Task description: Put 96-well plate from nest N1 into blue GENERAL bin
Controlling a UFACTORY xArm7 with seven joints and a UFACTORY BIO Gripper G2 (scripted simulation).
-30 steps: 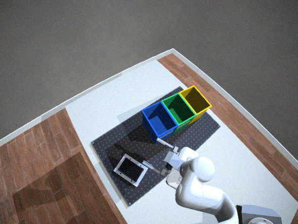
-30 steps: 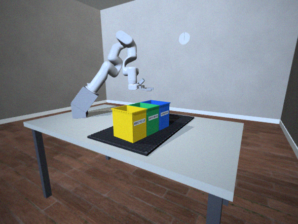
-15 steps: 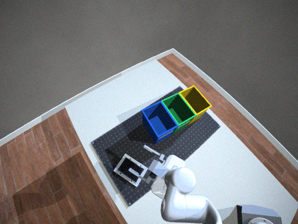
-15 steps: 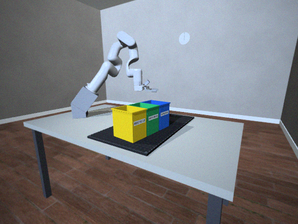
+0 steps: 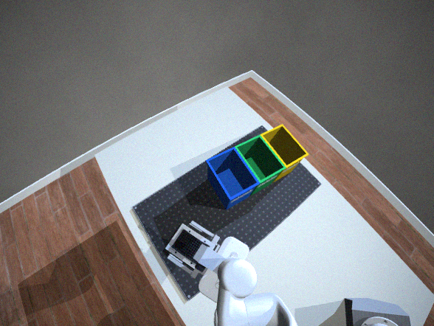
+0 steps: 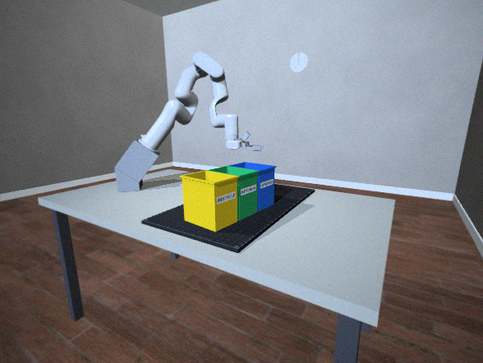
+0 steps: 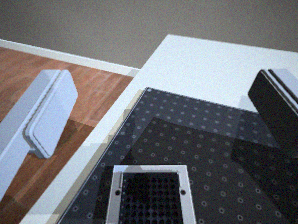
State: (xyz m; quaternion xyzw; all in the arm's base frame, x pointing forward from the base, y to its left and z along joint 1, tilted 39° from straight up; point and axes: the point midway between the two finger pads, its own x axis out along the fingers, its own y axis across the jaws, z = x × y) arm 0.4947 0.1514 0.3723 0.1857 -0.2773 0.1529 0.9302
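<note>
My gripper is now 21 cm above the black 96-well plate and 1 cm to the right of it. Also, from my hand: green bin: 40 cm to the right, 14 cm below, 13 cm ahead; then blue general bin: 27 cm to the right, 14 cm below, 13 cm ahead; then white plate nest N1: 22 cm below, 1 cm to the left.
</note>
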